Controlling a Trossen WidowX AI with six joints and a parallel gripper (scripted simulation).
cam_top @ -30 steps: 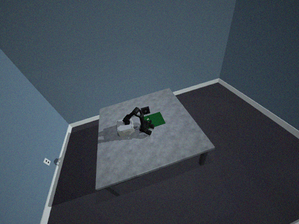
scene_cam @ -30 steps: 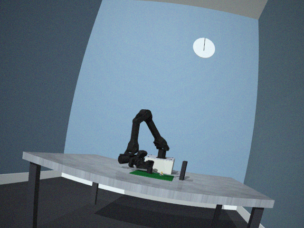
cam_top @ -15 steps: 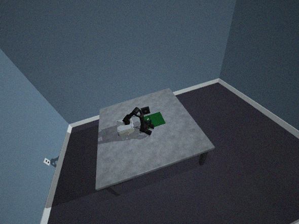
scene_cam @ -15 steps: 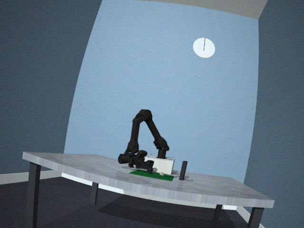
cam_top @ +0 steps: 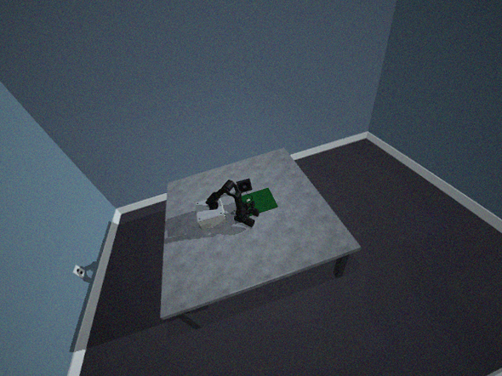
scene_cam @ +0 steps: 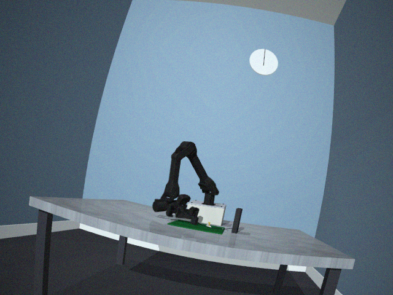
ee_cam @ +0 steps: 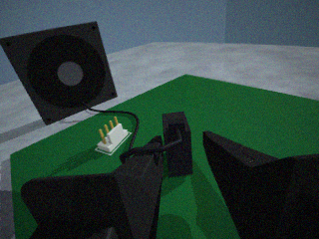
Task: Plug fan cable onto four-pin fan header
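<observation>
Now: the black fan plug 1 cm to the left of my gripper tip and 1 cm below it. From my gripper tip the other things lie so: board (5 cm below, 4 cm to the left, 3 cm ahead); then square black fan (20 cm to the left, 5 cm behind, 2 cm above).
</observation>
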